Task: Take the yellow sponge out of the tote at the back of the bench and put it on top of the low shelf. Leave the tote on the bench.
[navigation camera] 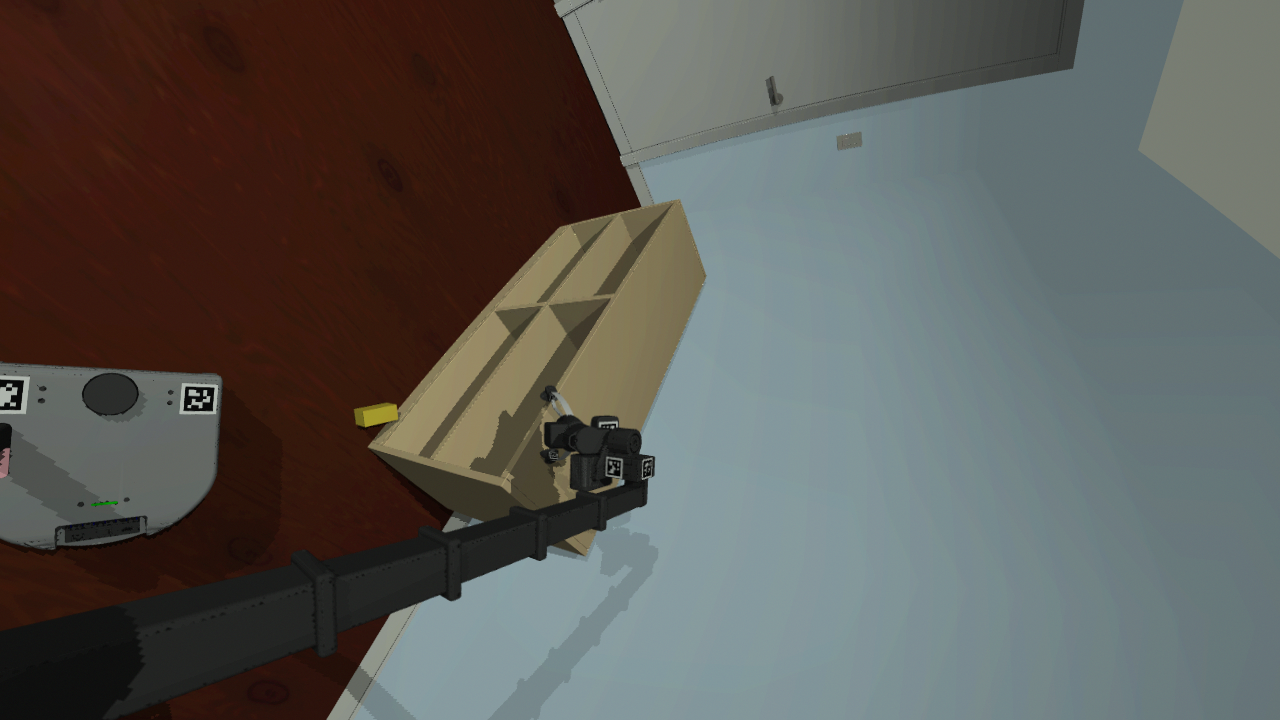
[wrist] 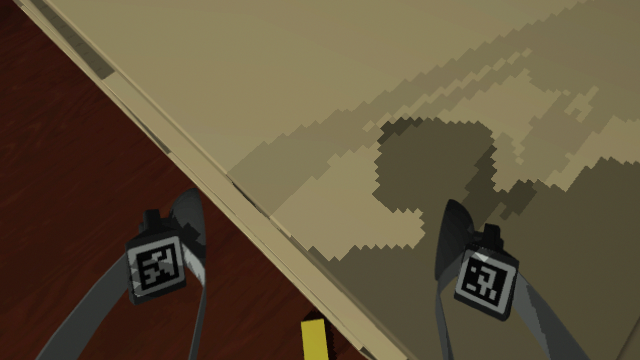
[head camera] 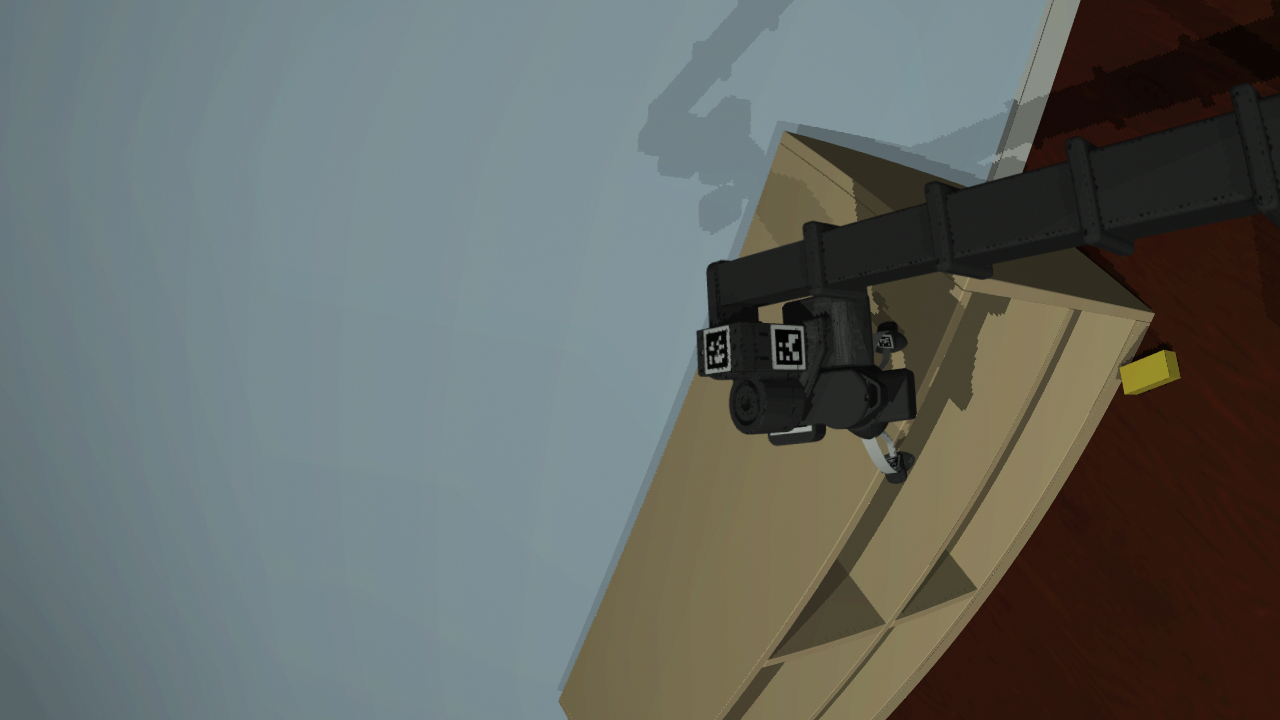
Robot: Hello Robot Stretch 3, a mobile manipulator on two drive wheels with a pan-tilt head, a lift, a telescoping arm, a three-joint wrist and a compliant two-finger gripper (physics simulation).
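Where they show: robot's base, origin of the base link: (navigation camera: 112, 392).
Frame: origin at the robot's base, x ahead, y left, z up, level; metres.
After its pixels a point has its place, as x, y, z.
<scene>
The yellow sponge (head camera: 1150, 372) {-0.043, -0.548, 0.064} (navigation camera: 375, 414) {-0.041, -0.545, 0.063} (wrist: 314, 340) lies on the floor, close to the front foot of the low shelf near its end. The low shelf (head camera: 698, 501) {0.090, -1.074, 0.610} (navigation camera: 657, 331) {0.260, -1.178, 0.610} (wrist: 250, 75) is a tan unit with open compartments at the front; no sponge is on its top. My gripper (head camera: 893, 402) {-0.021, -0.675, 0.615} (navigation camera: 552, 424) {-0.021, -0.675, 0.615} (wrist: 321, 221) {-0.021, -0.675, 0.615} is open and empty, pointing down above the shelf top's front edge. In the wrist view the sponge shows at the bottom edge, partly cut off, well below and apart from the fingers. The tote and the bench do not show.
My arm (head camera: 1011, 223) {-0.097, -0.276, 0.935} (navigation camera: 393, 573) {-0.092, -0.165, 0.937} reaches over the shelf's near end. In the navigation camera my base (navigation camera: 170, 465) {-0.130, -0.091, 0.160} stands on the floor, a short way from the sponge. The blue wall (head camera: 358, 313) {-0.155, -1.075, 1.089} (navigation camera: 850, 402) {0.047, -1.239, 1.200} is behind the shelf; a door (navigation camera: 716, 62) {1.607, -1.545, 0.686} is beyond its far end.
</scene>
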